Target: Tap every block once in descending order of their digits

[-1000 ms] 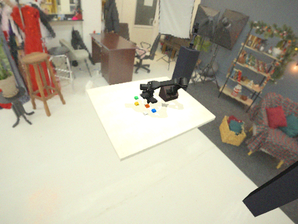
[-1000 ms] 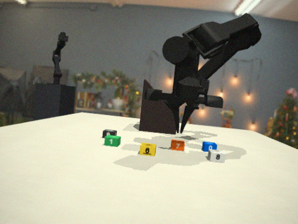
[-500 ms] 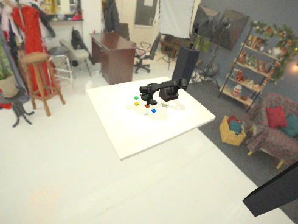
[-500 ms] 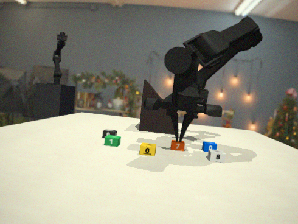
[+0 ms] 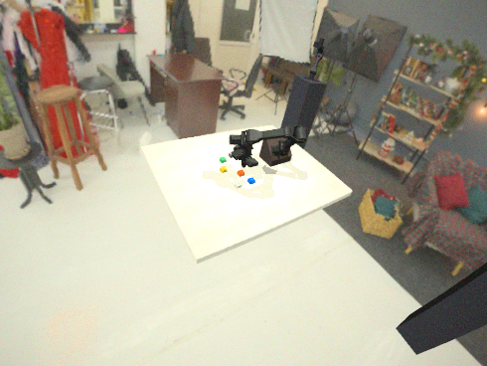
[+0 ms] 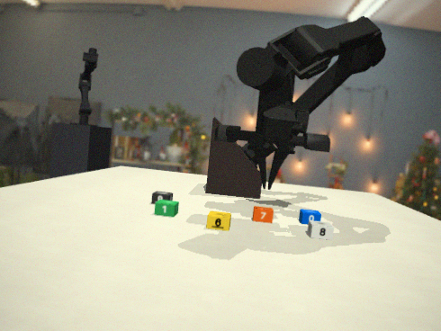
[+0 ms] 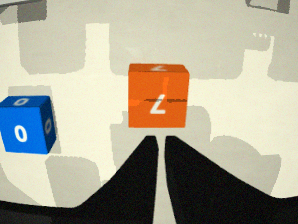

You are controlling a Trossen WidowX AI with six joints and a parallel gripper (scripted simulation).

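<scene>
Right now the orange 7 block is 4 cm below my gripper tip and 1 cm ahead of it. Round my gripper tip: white 8 block: 9 cm to the left, 7 cm ahead, 4 cm below; yellow 6 block: 10 cm ahead, 6 cm to the right, 4 cm below; blue 0 block: 8 cm to the left, 4 cm below, 2 cm behind.
</scene>
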